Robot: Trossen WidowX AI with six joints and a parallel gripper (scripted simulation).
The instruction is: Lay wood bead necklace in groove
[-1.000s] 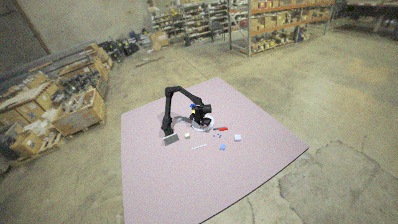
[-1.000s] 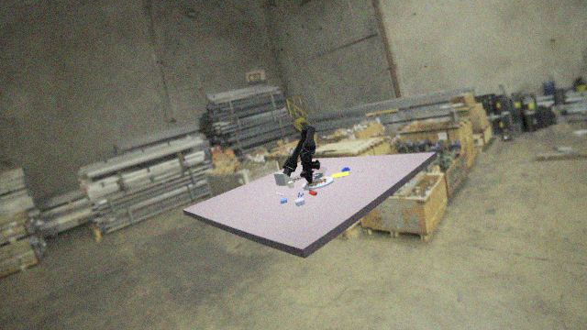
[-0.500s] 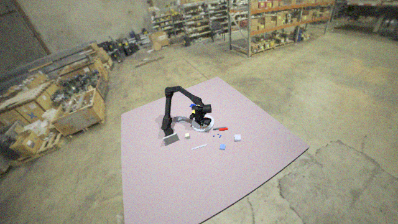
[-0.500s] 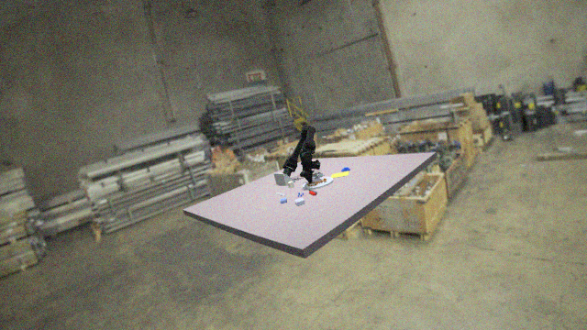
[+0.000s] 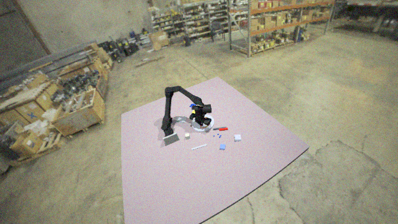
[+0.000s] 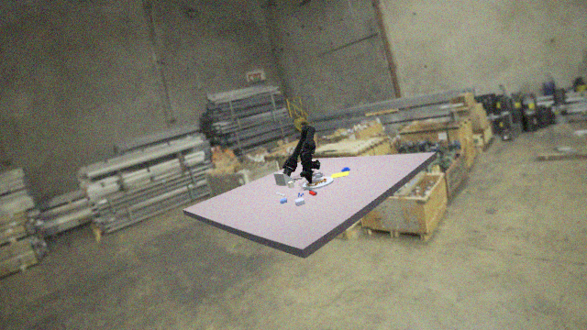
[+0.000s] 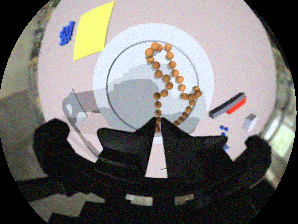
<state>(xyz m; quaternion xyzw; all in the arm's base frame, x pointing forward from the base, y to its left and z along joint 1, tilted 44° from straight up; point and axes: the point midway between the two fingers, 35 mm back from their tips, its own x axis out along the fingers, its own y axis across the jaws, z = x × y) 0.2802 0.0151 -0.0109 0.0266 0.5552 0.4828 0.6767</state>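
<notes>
Right now the cream cube is 14 cm behind my gripper tip and 6 cm to the right of it. Also, from my gripper tip: white stick 19 cm to the right, 9 cm behind, 1 cm below; then red-handled tool 14 cm ahead, 10 cm to the right, 1 cm below; then yellow sheet 22 cm to the left, 5 cm ahead, 1 cm below.
</notes>
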